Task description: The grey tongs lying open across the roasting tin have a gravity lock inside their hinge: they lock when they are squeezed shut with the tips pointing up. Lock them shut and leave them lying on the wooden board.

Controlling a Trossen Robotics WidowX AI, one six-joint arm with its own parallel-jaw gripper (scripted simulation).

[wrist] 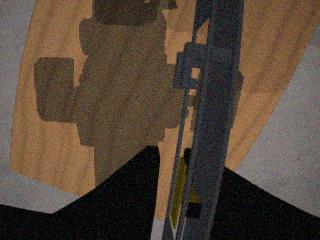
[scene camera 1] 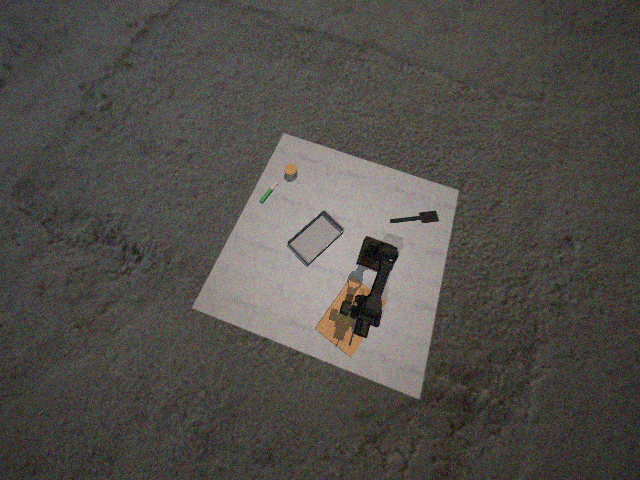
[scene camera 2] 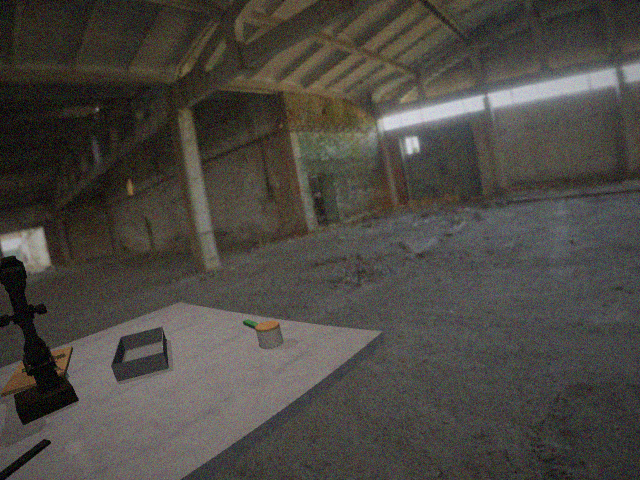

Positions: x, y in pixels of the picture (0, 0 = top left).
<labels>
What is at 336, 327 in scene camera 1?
A wooden board.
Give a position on a wooden board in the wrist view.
94, 90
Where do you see a roasting tin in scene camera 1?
At 323, 230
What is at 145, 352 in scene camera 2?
A roasting tin.
</labels>
